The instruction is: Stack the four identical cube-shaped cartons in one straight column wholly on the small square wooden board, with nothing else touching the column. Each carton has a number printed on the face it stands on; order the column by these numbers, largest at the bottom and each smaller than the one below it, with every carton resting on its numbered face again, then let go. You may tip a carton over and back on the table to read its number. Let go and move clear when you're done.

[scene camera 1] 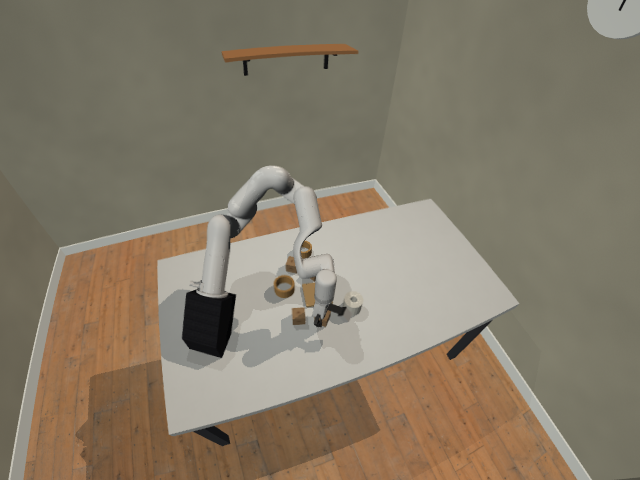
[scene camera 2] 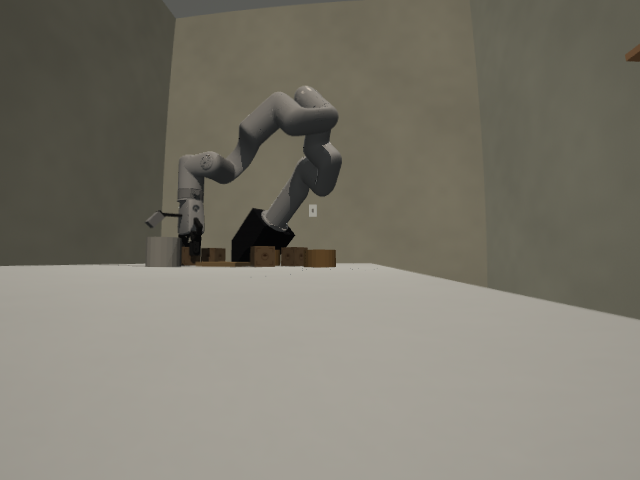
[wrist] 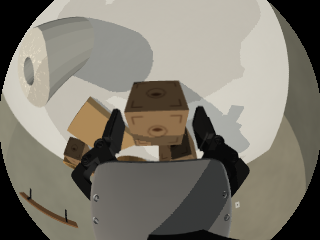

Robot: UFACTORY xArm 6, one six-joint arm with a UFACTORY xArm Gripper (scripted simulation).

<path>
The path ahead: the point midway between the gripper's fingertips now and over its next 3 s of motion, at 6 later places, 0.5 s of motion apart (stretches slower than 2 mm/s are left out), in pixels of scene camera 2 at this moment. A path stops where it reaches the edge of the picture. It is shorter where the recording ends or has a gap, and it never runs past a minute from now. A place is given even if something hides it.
The gripper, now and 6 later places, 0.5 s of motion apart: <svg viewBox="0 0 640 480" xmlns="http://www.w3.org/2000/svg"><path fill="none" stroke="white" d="M189 255L189 258L189 241L225 236L227 251L227 254L227 249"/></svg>
</path>
